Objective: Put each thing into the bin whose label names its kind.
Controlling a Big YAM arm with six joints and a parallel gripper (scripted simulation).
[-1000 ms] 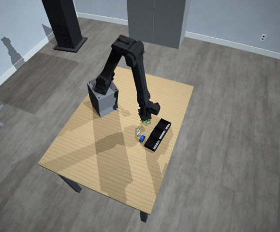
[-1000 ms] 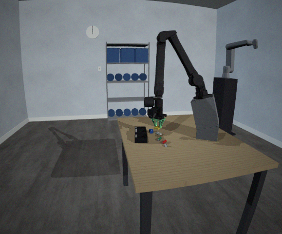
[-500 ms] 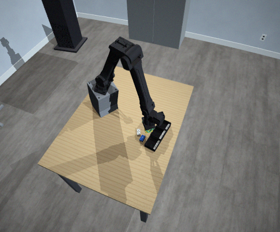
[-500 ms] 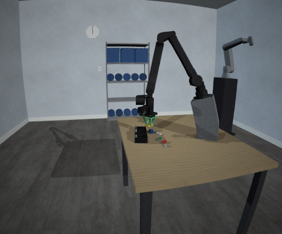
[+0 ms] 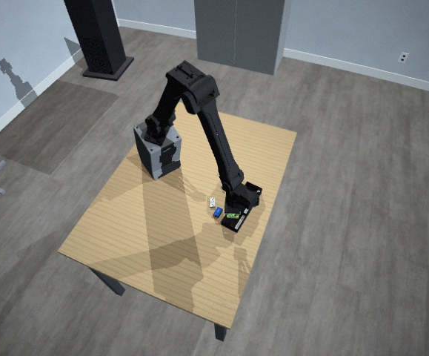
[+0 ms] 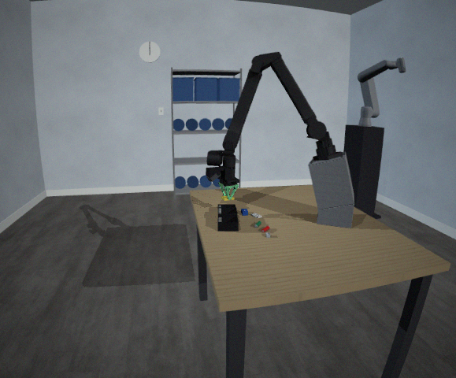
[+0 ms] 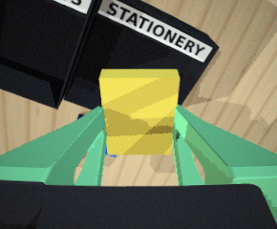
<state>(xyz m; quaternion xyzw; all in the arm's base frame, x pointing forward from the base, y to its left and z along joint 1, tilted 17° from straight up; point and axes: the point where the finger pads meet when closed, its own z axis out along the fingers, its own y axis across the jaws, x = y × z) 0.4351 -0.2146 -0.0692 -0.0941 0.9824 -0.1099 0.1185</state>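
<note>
My hand is 70 mm past the grey-white piece, 300 mm to the right of it and 70 mm above it. Round my hand: yellow block (10 mm below); blue block (80 mm behind, 20 mm to the left, 70 mm below); white domino (120 mm behind, 80 mm to the left, 80 mm below).
</note>
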